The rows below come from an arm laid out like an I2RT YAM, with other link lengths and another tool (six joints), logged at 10 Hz.
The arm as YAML. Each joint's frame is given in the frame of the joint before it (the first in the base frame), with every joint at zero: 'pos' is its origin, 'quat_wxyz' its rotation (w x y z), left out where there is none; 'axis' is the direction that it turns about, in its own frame. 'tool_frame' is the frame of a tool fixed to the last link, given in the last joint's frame.
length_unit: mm
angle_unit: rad
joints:
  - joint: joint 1
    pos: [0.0, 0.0, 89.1]
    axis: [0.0, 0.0, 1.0]
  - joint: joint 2
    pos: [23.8, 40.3, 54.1]
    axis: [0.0, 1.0, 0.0]
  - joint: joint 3
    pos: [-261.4, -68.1, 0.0]
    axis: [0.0, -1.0, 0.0]
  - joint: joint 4
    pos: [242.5, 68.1, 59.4]
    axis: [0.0, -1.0, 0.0]
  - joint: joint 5
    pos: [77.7, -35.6, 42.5]
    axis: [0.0, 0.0, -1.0]
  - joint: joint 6
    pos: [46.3, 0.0, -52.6]
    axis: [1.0, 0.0, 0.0]
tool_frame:
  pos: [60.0, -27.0, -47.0]
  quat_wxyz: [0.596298, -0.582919, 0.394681, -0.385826]
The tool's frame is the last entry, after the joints.
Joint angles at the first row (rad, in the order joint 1, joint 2, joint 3, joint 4, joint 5, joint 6):
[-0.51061 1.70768 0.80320 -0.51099 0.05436 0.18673]
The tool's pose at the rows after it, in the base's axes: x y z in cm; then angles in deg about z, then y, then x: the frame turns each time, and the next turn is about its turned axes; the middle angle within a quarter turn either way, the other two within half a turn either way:
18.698 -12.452 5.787 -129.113 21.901 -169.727
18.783 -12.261 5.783 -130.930 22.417 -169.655
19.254 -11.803 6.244 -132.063 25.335 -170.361
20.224 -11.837 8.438 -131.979 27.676 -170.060
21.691 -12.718 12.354 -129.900 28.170 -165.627
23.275 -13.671 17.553 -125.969 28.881 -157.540
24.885 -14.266 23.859 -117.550 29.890 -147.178
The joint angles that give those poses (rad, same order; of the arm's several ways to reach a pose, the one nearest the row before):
[-0.51059 1.70767 0.80356 -0.50830 0.05245 0.21383]
[-0.51060 1.70729 0.80431 -0.50829 0.04902 0.24702]
[-0.51100 1.70043 0.82379 -0.53540 -0.00020 0.26949]
[-0.51099 1.66800 0.89629 -0.62658 -0.03834 0.27677]
[-0.51059 1.61040 1.01491 -0.73415 -0.03299 0.27601]
[-0.50986 1.53792 1.15950 -0.82685 -0.02689 0.27370]
[-0.50452 1.48031 1.34488 -0.91345 -0.05857 0.23058]

